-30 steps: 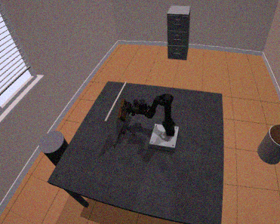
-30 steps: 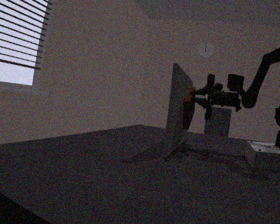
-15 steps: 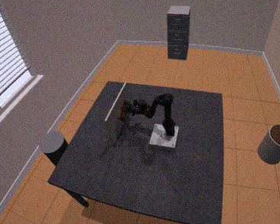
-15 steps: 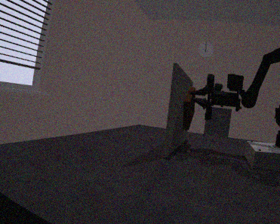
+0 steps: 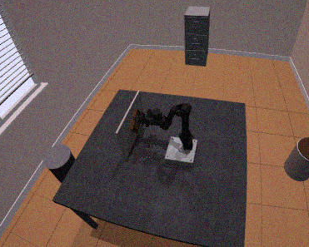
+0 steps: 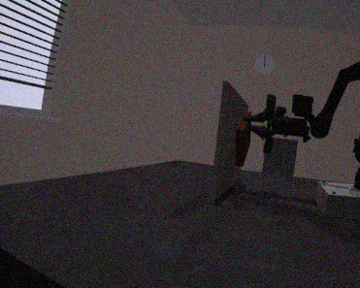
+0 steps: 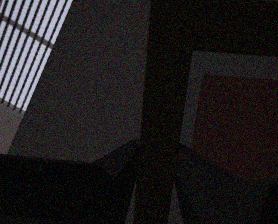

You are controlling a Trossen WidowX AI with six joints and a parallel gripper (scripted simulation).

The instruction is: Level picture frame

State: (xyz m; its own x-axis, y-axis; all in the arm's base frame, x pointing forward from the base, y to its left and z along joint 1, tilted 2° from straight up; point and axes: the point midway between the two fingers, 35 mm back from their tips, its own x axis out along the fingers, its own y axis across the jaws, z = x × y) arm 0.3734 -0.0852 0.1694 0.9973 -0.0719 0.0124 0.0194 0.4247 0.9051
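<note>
Now: the picture frame 5 cm below my gripper tip and 2 cm to the right of it. From my gripper tip the other things lie so: upright wall panel (7 cm below, 2 cm ahead).
</note>
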